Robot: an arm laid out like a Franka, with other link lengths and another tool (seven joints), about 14 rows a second.
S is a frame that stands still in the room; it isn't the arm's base.
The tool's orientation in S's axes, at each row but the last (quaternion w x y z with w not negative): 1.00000 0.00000 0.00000 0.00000; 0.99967 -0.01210 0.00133 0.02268; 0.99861 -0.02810 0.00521 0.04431; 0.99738 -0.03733 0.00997 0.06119; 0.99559 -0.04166 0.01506 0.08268; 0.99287 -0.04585 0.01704 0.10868; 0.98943 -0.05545 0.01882 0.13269; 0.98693 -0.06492 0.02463 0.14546; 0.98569 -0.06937 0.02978 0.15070; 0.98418 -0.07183 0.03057 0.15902
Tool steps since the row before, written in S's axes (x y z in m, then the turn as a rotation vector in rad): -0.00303 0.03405 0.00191 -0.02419 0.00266 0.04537; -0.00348 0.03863 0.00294 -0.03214 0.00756 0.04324; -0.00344 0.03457 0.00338 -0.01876 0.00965 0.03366; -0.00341 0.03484 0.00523 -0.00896 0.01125 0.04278; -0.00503 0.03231 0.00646 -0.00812 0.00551 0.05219; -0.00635 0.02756 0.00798 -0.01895 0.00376 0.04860; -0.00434 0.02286 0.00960 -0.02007 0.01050 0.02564; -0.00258 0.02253 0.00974 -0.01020 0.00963 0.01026; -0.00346 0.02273 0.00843 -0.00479 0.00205 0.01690; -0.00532 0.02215 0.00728 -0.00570 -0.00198 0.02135
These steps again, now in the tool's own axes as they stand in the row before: -0.00303 0.03405 0.00191 -0.02419 0.00266 0.04537; -0.00174 0.03867 0.00387 -0.03190 0.00796 0.04334; -0.00042 0.03450 0.00530 -0.01827 0.00939 0.03400; 0.00071 0.03452 0.00780 -0.00857 0.00910 0.04337; 0.00008 0.03207 0.00908 -0.00903 0.00256 0.05227; -0.00064 0.02748 0.01040 -0.01981 0.00353 0.04827; 0.00127 0.02206 0.01206 -0.01795 0.01269 0.02622; 0.00327 0.02096 0.01262 -0.00771 0.01086 0.01116; 0.00269 0.02144 0.01152 -0.00531 0.00122 0.01683; 0.00119 0.02153 0.01034 -0.00778 -0.00286 0.02058
